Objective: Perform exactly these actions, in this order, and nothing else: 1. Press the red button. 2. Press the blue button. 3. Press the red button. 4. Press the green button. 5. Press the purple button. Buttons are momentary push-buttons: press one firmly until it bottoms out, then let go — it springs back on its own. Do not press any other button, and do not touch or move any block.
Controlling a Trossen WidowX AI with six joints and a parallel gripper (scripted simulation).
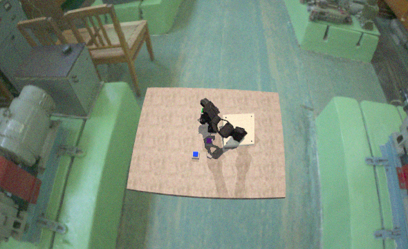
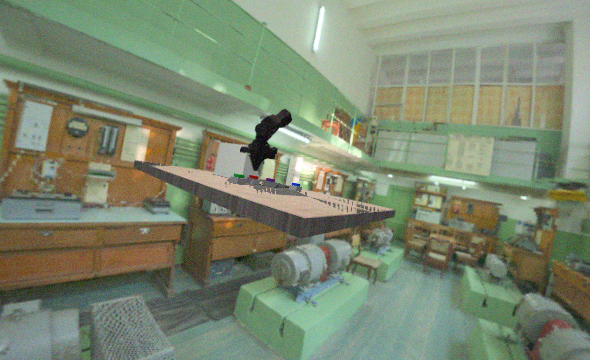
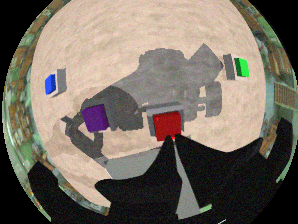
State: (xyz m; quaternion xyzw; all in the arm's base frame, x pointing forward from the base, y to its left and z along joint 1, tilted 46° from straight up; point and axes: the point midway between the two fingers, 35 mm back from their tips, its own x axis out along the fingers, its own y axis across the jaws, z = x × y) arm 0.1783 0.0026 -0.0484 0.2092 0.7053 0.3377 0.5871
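Right now the red button is 30 mm below my gripper tip. The rest, counted from my gripper tip: blue button: 210 mm to the left, 80 mm ahead, 30 mm below; then green button: 150 mm to the right, 90 mm ahead, 30 mm below; then purple button: 100 mm to the left, 30 mm below, 10 mm ahead.
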